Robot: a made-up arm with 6 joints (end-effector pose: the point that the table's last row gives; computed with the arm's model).
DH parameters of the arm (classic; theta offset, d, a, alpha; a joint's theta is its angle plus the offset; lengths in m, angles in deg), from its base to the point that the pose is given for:
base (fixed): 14.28 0 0.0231 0
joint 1: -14.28 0.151 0.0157 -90
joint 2: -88.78 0 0.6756 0
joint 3: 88.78 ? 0.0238 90
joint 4: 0 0.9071 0.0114 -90
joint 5: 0 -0.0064 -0.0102 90
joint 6: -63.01 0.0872 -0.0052 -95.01
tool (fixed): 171.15 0.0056 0 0
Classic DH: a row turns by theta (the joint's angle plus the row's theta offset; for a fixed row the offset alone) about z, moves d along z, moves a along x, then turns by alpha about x.
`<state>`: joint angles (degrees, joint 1 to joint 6).
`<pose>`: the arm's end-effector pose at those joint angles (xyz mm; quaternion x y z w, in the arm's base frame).
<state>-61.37 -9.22 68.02 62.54 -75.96 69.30</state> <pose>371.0 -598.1 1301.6 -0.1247 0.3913 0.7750 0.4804</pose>
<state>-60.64 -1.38 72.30 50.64 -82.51 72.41</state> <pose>465.2 -730.6 1143.7 -0.0240 0.4338 0.7534 0.4937</pose>
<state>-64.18 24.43 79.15 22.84 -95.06 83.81</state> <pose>583.2 -1029.4 594.4 0.1938 0.5470 0.7210 0.3787</pose>
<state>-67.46 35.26 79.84 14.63 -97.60 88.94</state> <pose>553.3 -1107.9 362.5 0.2486 0.5566 0.7321 0.3041</pose>
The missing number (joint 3, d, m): 0.0853
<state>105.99 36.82 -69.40 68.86 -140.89 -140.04</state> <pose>-21.8 -5.2 1399.1 -0.4792 -0.2839 -0.2074 0.8042</pose>
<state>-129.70 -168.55 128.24 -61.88 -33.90 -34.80</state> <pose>601.4 515.5 238.7 0.0043 -0.4733 -0.6368 0.6086</pose>
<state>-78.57 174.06 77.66 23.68 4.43 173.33</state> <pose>-79.2 886.6 -802.7 0.1174 -0.9087 0.1575 0.3682</pose>
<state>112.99 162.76 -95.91 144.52 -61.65 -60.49</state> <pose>-455.7 1001.7 -200.7 -0.1810 -0.5495 0.0151 0.8155</pose>
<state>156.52 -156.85 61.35 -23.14 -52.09 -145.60</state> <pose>1092.4 -564.9 -594.4 -0.8267 -0.2639 -0.0632 0.4929</pose>
